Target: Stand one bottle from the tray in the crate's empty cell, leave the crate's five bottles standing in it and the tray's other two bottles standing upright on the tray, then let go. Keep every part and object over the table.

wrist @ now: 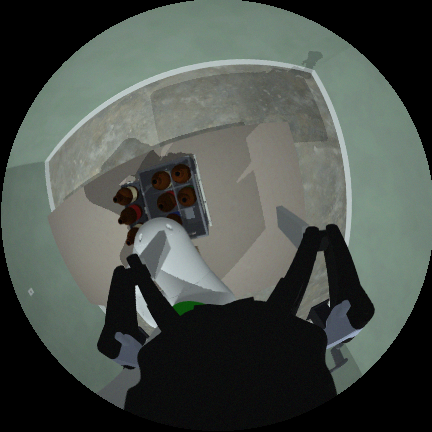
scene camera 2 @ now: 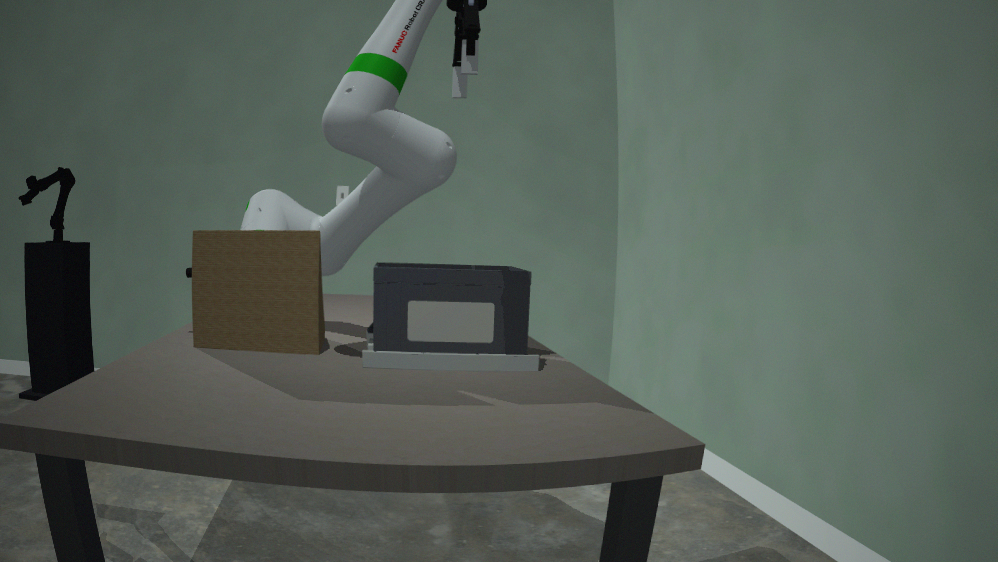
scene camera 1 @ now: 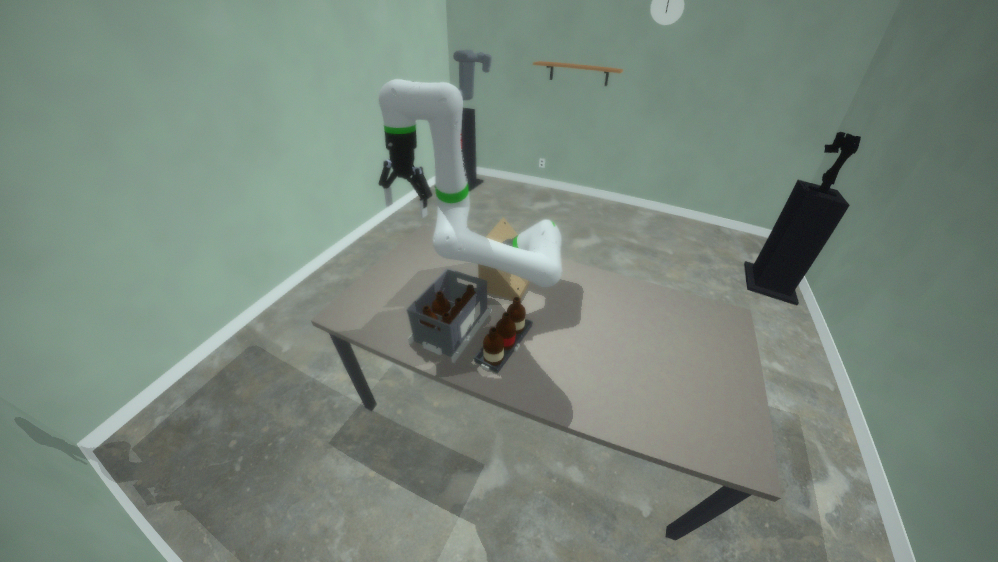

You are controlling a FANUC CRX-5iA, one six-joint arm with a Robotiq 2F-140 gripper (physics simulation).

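Frame: origin at the arm's base, x back, y right, z up, level; metres.
Where they show: gripper, fingertip midpoint: [wrist: 220,228] [scene camera 2: 464,86] [scene camera 1: 406,210]; arm's base, link origin: [scene camera 2: 256,281].
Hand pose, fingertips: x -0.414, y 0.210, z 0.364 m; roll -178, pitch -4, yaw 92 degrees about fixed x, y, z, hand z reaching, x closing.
Things, the pixels of their top centre, and the offset from my fingertips. "*": a spot on its surface instead. Level surfaces: height alone.
- grey crate, top centre: [scene camera 2: 447,266] [wrist: 170,203] [scene camera 1: 448,294] dx +0.005, dy -0.140, dz -0.319 m
- crate bottle with a blue label, top centre: [wrist: 167,229] [scene camera 1: 470,286] dx +0.096, dy -0.178, dz -0.331 m
- dark tray, surface spot: [scene camera 1: 481,363] * dx -0.106, dy -0.344, dz -0.482 m
- table, surface height: dz -0.494 m
- light strip, surface spot: [scene camera 2: 450,360] * dx +0.000, dy -0.036, dz -0.475 m
My gripper [scene camera 1: 406,205] [scene camera 2: 464,82] [wrist: 220,228] is open and empty, high above the table on the crate's far side from the tray. The grey crate [scene camera 1: 429,336] [scene camera 2: 391,321] holds five brown bottles; in the wrist view its empty cell [wrist: 194,221] is at the lower right. The crate bottle with a blue label [wrist: 174,218] is partly hidden by my arm. On the dark tray [scene camera 1: 481,363] beside the crate stand three bottles: a cream-labelled one [scene camera 1: 493,346] [wrist: 125,195], a red-labelled one [scene camera 1: 507,333] [wrist: 130,215] and another cream-labelled one [scene camera 1: 516,316] [wrist: 134,234], partly hidden in the wrist view.
A tall wooden block [scene camera 1: 502,277] [scene camera 2: 257,293] stands on the table [scene camera 1: 663,363] [scene camera 2: 349,439] near the crate and my arm. A light strip [scene camera 2: 450,360] runs along the crate's base. My white arm [scene camera 1: 495,258] [scene camera 2: 391,139] [wrist: 175,250] reaches over the table. Two pedestals stand beyond the table.
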